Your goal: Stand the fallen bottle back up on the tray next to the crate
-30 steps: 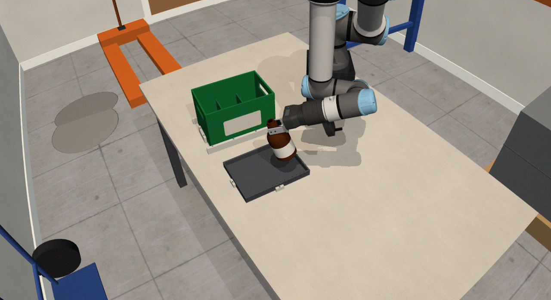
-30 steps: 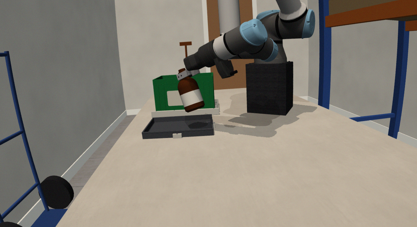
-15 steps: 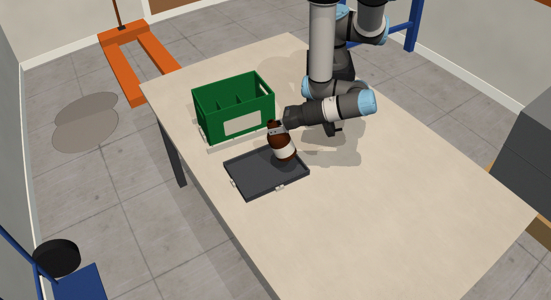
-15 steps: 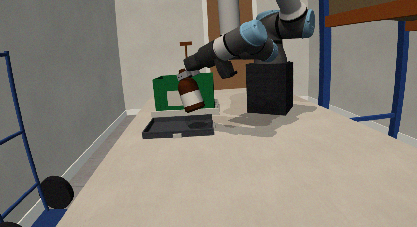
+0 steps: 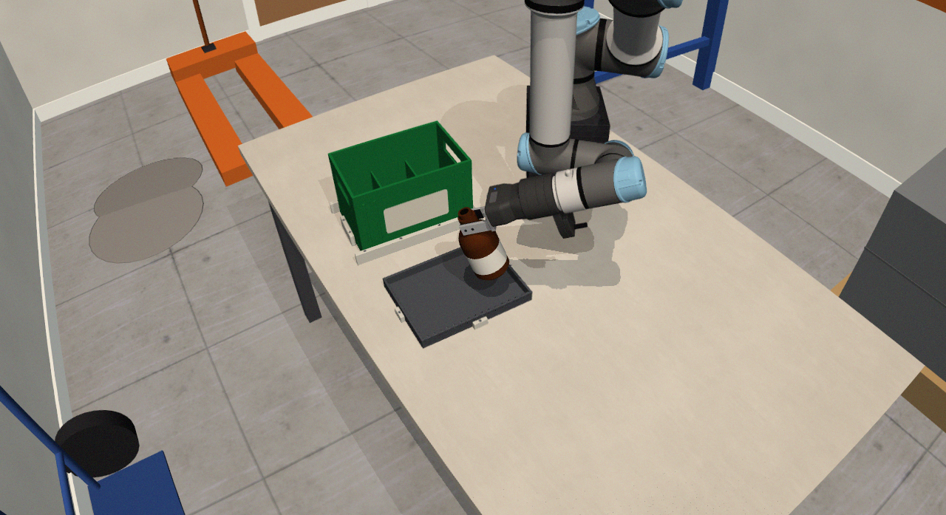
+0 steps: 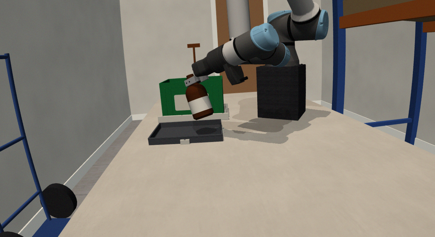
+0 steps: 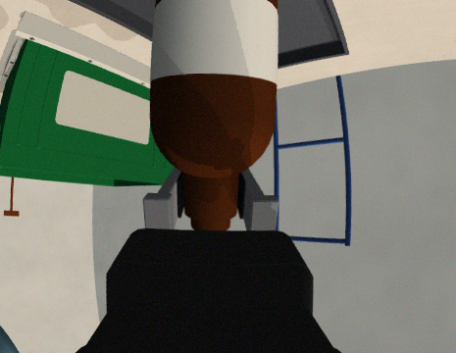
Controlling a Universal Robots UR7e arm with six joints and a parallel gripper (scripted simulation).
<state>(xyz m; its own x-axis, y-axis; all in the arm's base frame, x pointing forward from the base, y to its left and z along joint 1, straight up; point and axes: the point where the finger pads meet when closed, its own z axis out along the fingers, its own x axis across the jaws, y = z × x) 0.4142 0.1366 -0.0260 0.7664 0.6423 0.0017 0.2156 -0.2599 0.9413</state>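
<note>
Now: the brown bottle 50 mm below my hand, 10 mm to the left of it and 10 mm behind it. The rest, counted from my hand: green crate (290 mm to the right, 110 mm below, 40 mm behind); tray (180 mm below, 30 mm ahead, 20 mm to the right).
</note>
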